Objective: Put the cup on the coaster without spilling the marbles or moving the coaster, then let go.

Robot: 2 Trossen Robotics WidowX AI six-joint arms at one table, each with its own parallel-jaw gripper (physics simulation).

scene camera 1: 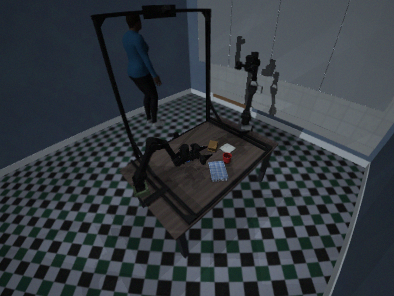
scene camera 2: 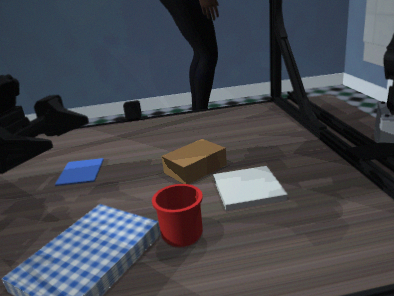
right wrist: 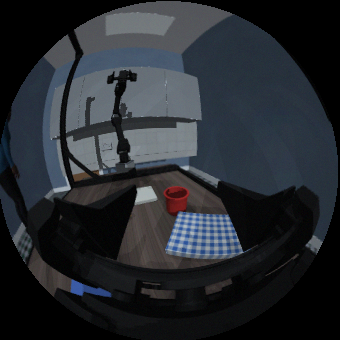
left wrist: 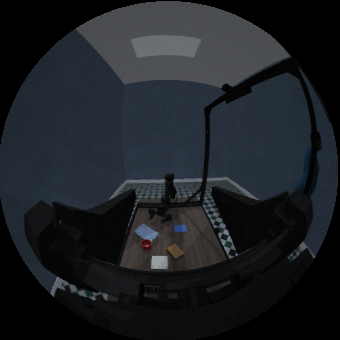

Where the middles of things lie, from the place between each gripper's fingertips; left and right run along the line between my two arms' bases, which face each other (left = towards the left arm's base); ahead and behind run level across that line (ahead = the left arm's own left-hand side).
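Thin blue square (scene camera 2: 84,171): my right hand 160 mm above it, 200 mm past it, 70 mm to the left of it. From my right hand: white slab (scene camera 2: 244,188) 160 mm below, 40 mm behind, 260 mm to the left; brown block (scene camera 2: 187,164) 140 mm below, 150 mm behind, 180 mm to the left.
From my left hand: white slab 640 mm below, 150 mm to the right, 70 mm ahead; thin blue square 640 mm below, 480 mm to the right, 80 mm behind; brown block 620 mm below, 240 mm to the right, 30 mm behind.
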